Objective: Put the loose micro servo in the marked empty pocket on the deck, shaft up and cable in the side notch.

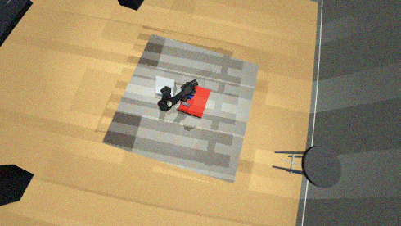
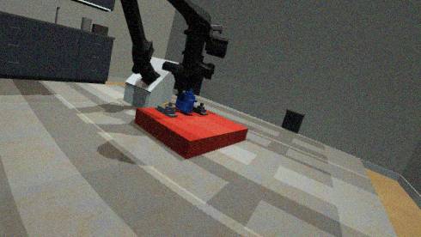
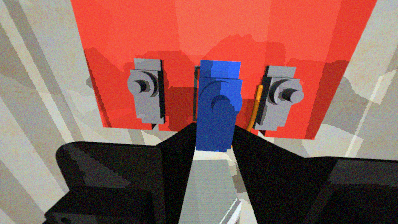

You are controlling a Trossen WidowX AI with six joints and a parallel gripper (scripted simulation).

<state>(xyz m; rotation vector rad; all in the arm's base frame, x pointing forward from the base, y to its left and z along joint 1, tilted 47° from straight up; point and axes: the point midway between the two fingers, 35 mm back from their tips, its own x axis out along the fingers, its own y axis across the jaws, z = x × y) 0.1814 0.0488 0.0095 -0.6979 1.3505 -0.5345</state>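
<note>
Now: the red deck 12 cm ahead of my gripper tip, 8 cm below it and 1 cm to the left of it.
</note>
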